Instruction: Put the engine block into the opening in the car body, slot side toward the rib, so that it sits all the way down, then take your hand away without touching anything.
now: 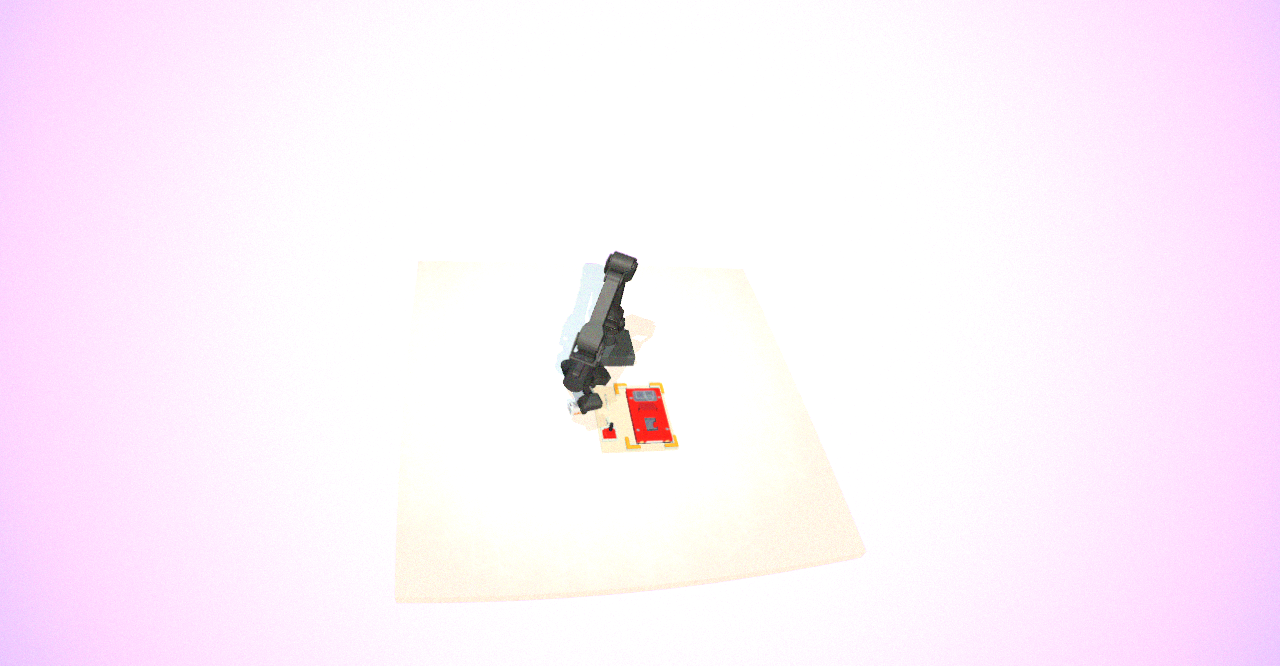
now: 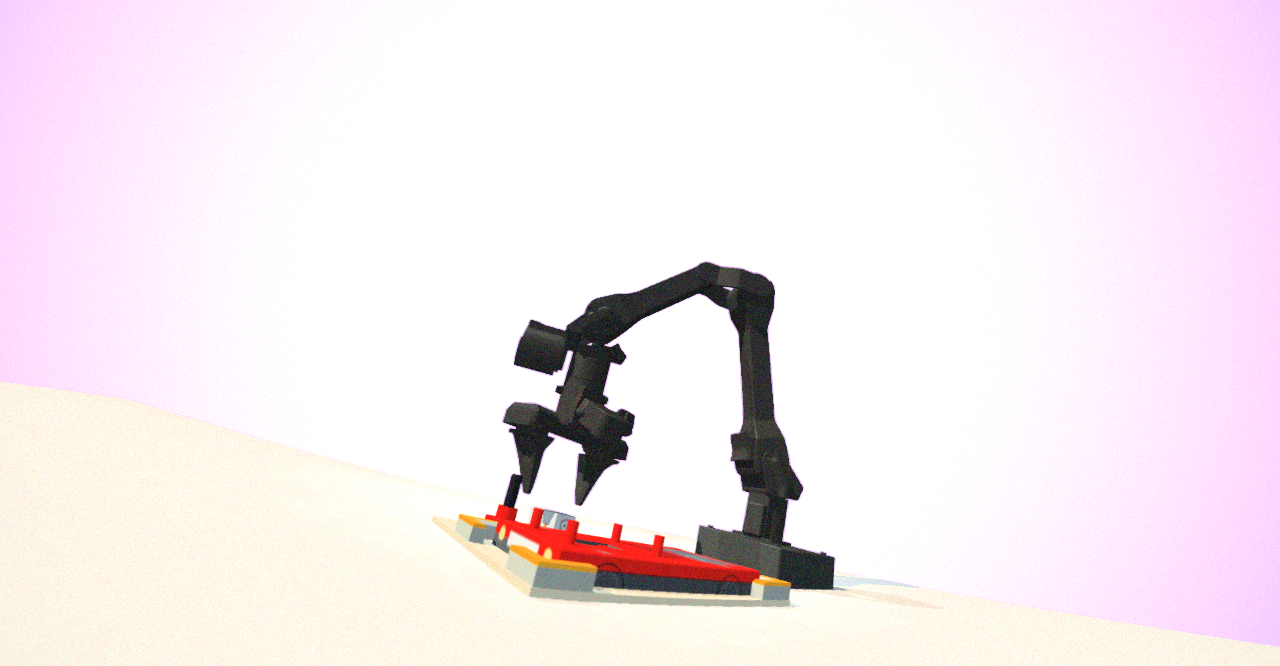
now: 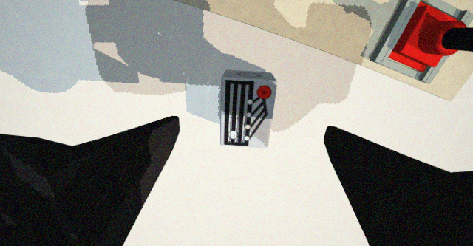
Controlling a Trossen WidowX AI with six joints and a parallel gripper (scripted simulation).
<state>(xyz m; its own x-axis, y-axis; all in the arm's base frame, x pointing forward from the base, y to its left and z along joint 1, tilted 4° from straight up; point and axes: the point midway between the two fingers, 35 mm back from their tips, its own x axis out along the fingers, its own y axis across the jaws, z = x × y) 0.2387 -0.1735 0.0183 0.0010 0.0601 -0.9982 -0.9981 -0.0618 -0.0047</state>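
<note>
Right now my gripper tip is 3 cm above the engine block and 1 cm past it. From my gripper tip the other things lie so: black peg 11 cm ahead, 6 cm to the left, 1 cm below; then beige base plate 17 cm to the left, 7 cm ahead, 3 cm below.
</note>
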